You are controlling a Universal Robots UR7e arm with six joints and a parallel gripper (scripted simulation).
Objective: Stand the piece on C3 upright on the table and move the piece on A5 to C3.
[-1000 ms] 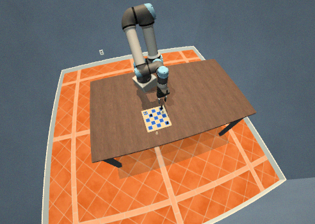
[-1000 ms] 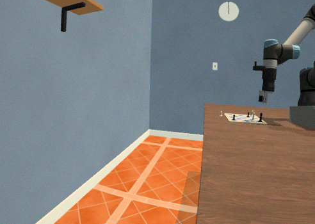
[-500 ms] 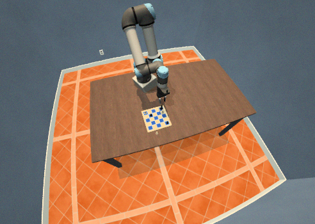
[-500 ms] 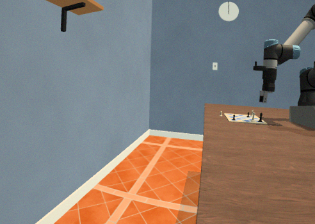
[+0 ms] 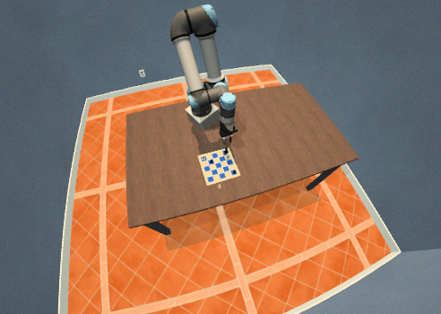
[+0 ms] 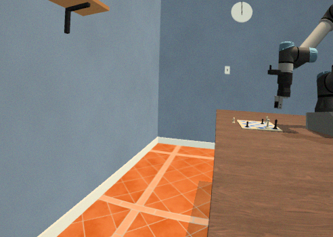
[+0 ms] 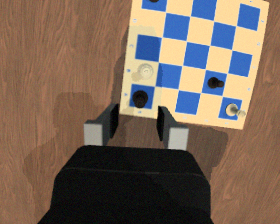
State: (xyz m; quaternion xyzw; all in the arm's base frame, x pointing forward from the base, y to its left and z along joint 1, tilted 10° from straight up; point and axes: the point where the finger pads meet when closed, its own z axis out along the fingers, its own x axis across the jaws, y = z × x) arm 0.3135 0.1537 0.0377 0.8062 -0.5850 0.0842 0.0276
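Now: hand 10 cm above the tall black piece. Also, from my hand: cream chessboard: 9 cm ahead, 6 cm to the right, 13 cm below; small white piece: 24 cm ahead, 7 cm to the right, 12 cm below.
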